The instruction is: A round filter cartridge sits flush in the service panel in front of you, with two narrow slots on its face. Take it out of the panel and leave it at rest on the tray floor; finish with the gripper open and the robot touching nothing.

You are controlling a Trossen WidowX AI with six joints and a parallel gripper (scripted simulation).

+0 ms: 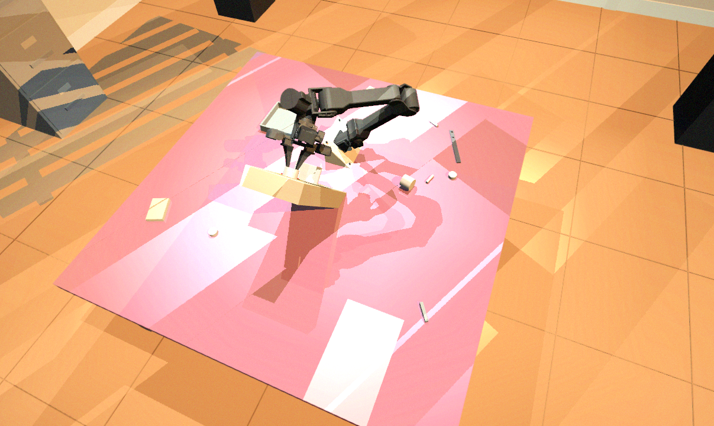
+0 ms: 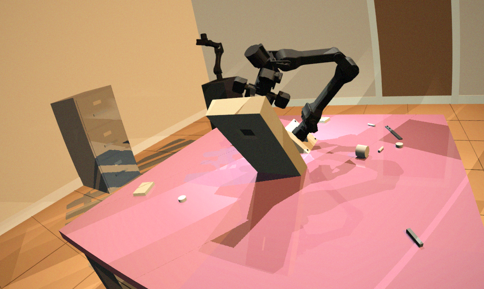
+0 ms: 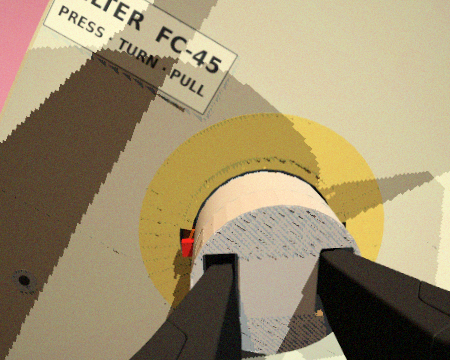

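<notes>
The service panel lies 20 mm behind my gripper tip and 90 mm below it. Round my gripper tip: pale blue tray 410 mm behind, 280 mm to the right, 260 mm below.
</notes>
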